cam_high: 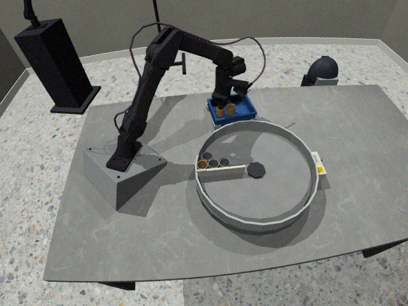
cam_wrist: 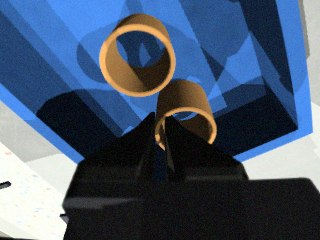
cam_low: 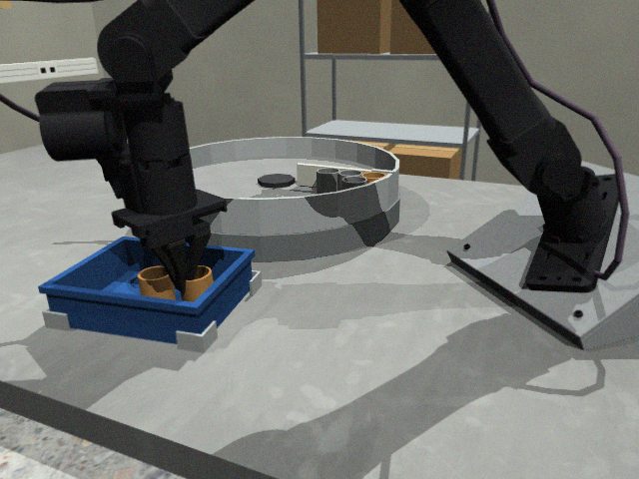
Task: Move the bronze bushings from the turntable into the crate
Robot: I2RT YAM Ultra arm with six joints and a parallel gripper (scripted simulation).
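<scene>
The blue crate lies 40 mm ahead of my hand and 20 mm below it. From my hand the other things lie so: turntable (330 mm to the right, 160 mm ahead, 10 mm above).
</scene>
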